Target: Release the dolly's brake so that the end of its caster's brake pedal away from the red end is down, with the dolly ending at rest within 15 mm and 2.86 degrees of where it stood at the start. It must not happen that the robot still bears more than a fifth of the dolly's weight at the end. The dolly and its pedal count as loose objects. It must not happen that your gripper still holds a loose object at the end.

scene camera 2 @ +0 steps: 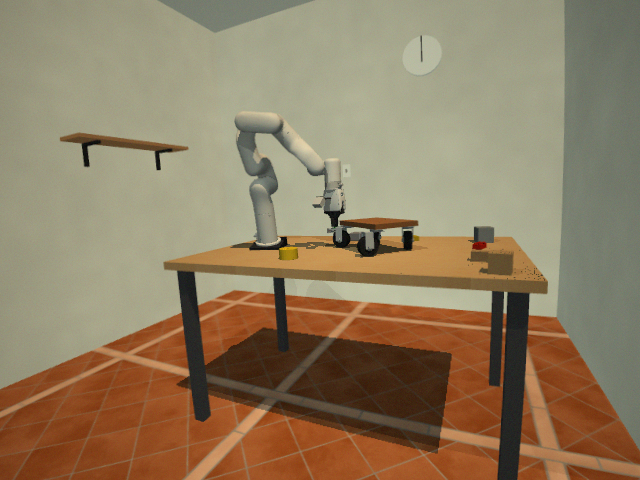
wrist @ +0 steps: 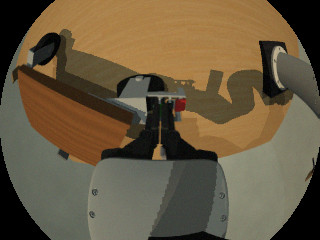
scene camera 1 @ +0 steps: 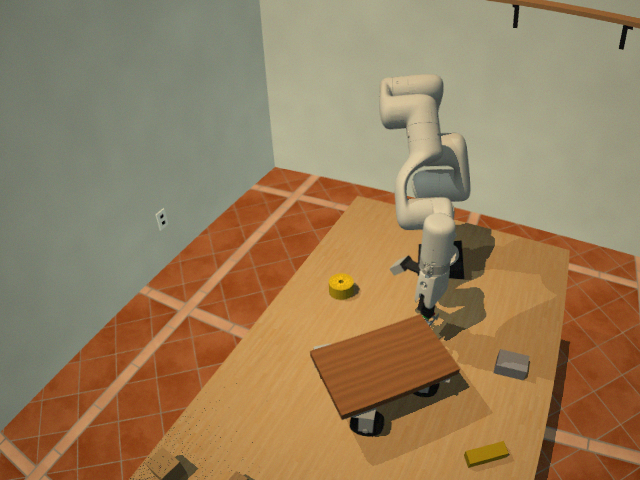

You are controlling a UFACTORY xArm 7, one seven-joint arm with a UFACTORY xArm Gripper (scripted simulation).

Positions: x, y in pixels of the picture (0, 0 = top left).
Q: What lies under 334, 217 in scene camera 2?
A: My gripper.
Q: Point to a grey block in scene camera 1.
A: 510, 364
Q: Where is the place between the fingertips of my gripper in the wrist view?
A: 160, 112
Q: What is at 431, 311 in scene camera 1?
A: My gripper.
